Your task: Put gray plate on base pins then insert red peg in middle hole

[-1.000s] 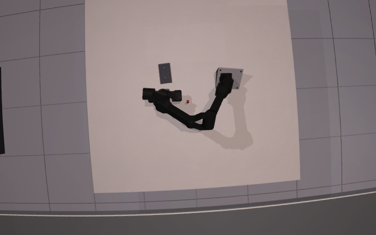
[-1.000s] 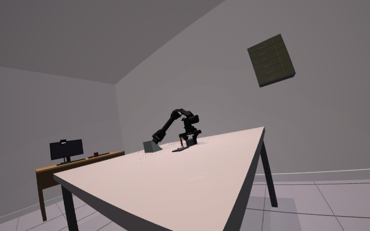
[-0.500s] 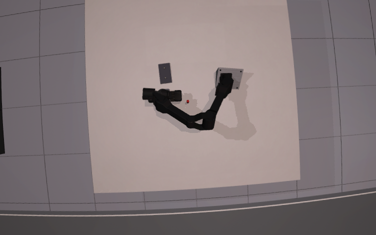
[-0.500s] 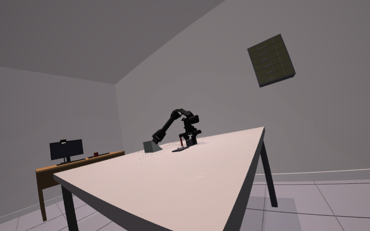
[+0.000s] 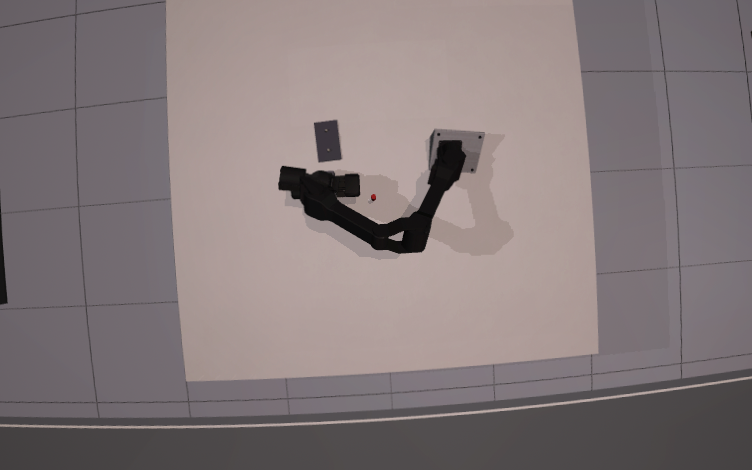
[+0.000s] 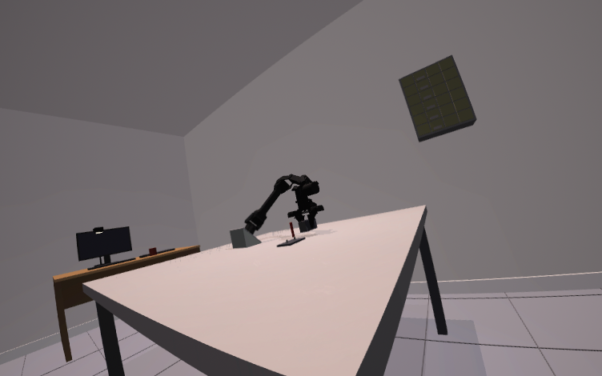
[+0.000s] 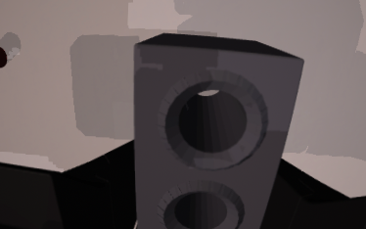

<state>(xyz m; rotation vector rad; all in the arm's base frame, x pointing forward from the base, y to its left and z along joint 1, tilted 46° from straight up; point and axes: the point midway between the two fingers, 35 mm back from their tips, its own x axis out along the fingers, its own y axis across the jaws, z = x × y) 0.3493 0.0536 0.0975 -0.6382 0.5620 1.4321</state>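
Now: the dark flat base 15 cm to the right of my gripper tip and 3 cm below it. The rest, counted from my gripper tip: gray plate (3 cm above); red peg (13 cm behind, 3 cm to the left, 1 cm above).
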